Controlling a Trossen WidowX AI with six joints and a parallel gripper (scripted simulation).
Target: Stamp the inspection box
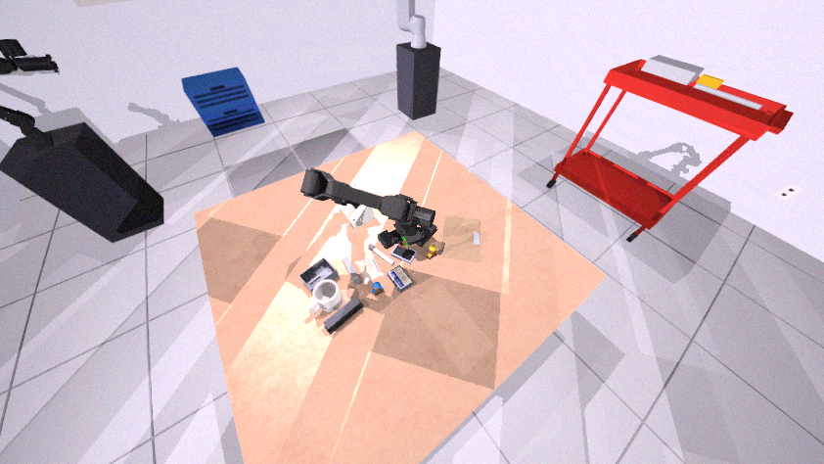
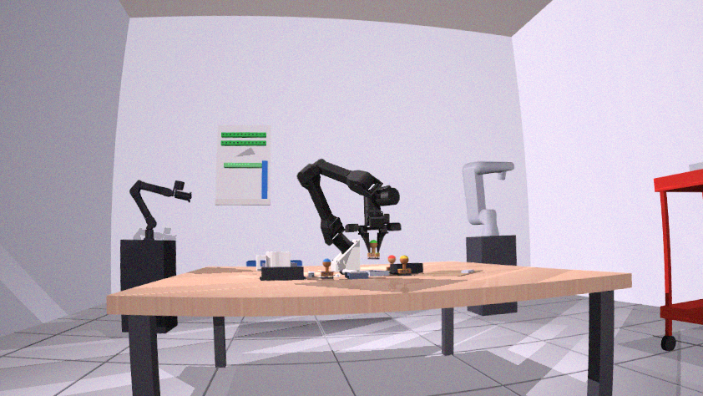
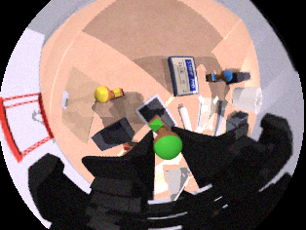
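Right now my gripper tip is 15 cm to the left of the white card, 8 cm above it and 2 cm past it. The rest, counted from my gripper tip: red-knobbed stamp: 8 cm to the left, 8 cm behind, 6 cm below; green-knobbed stamp: right at my gripper tip; dark-framed flat pad: 7 cm below.
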